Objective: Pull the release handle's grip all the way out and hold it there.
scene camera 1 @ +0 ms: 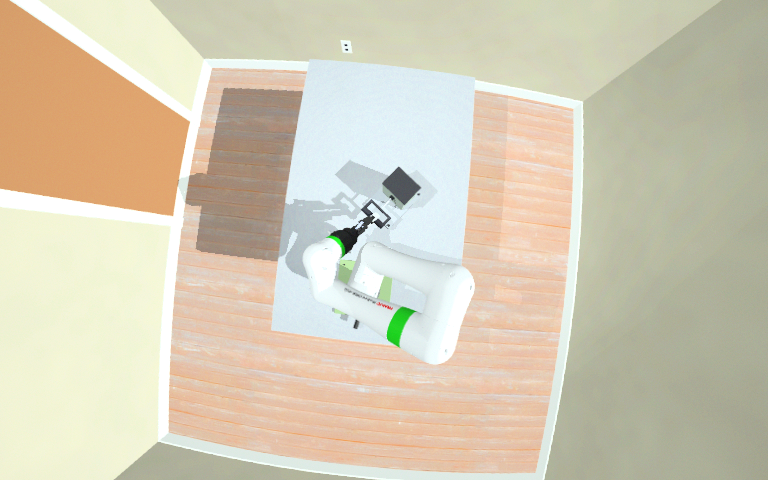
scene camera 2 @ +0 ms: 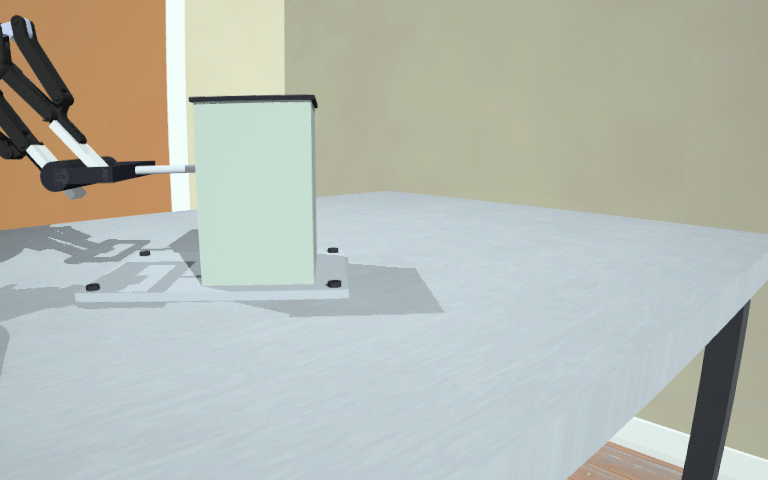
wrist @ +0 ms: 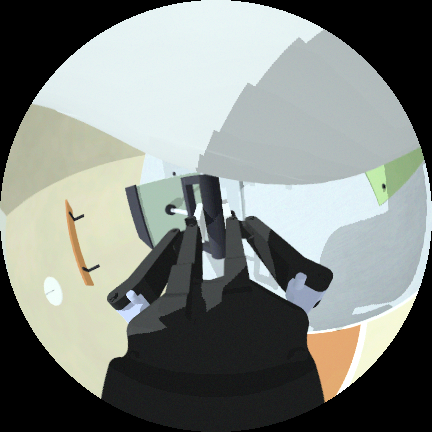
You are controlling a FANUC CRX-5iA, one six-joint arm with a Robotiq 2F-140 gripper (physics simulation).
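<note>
The release handle's dark grip bar (scene camera 2: 54,176) (wrist: 215,230) is part of a rectangular frame on a pale rod (scene camera 2: 164,169) (wrist: 179,211). The rod runs level out of the side of a pale green box (scene camera 1: 400,185) (scene camera 2: 254,192) (wrist: 159,200) with a dark lid. A stretch of rod shows between box and frame. My gripper (scene camera 1: 370,219) (scene camera 2: 70,170) (wrist: 213,209) is shut on the grip bar, with a pale finger pad on each side of it. It comes in tilted from above, on the side away from the box. The far fingertip is partly hidden in the scene camera 2 view.
The box stands on a flat base plate (scene camera 2: 215,296) with dark bolts, on the pale table (scene camera 1: 390,113) (scene camera 2: 509,339). The arm's white links (scene camera 1: 362,305) pass above its green mounting plate (scene camera 1: 385,287) (wrist: 377,185). An orange rail with hooks (wrist: 75,242) is on the wall.
</note>
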